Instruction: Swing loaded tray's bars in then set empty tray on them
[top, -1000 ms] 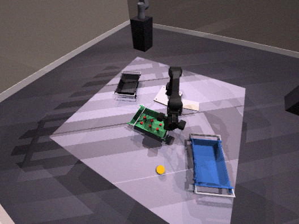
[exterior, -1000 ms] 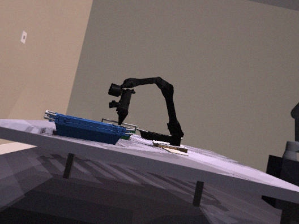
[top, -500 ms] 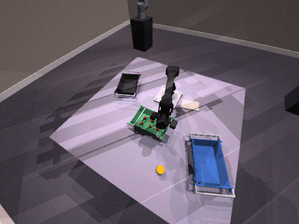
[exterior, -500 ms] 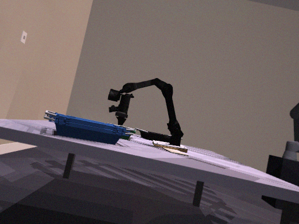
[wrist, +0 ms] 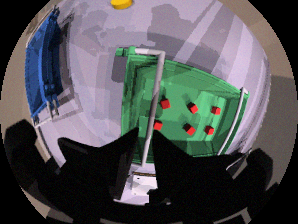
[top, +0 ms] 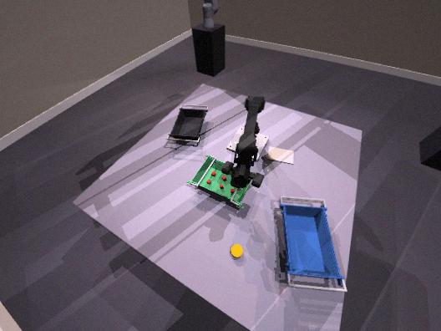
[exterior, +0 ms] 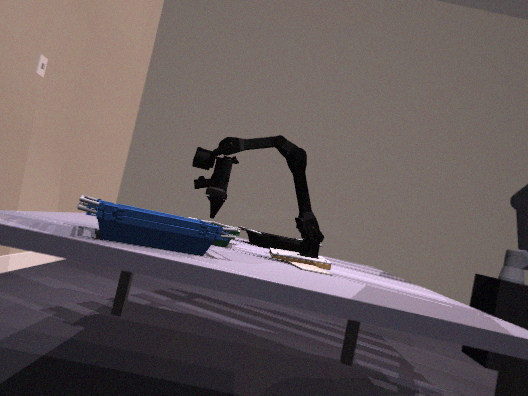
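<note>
Now: gripper tip 250 mm past the black tray, 530 mm to the left of it and 40 mm above it. From my gripper tip the other things lie so: yellow disc 260 mm ahead, 130 mm to the left, 80 mm below; card 340 mm behind, 100 mm to the left, 80 mm below.
</note>
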